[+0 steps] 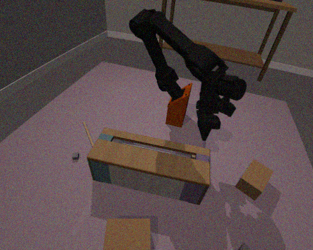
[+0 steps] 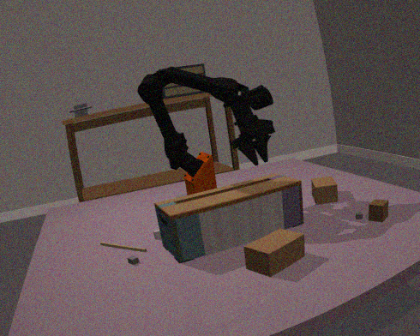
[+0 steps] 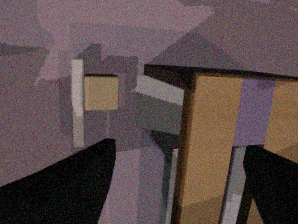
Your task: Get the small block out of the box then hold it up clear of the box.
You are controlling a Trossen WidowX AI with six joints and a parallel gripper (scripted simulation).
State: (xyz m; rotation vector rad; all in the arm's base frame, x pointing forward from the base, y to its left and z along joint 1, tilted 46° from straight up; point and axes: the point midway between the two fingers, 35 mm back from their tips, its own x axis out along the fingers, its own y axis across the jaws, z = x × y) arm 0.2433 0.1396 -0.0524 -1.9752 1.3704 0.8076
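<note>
My gripper tip is now 150 mm above the tan block and 30 mm past it. Also, from my gripper tip: thin stick 470 mm to the right, 160 mm below, 10 mm ahead; then box 150 mm to the right, 100 mm below, 70 mm ahead.
</note>
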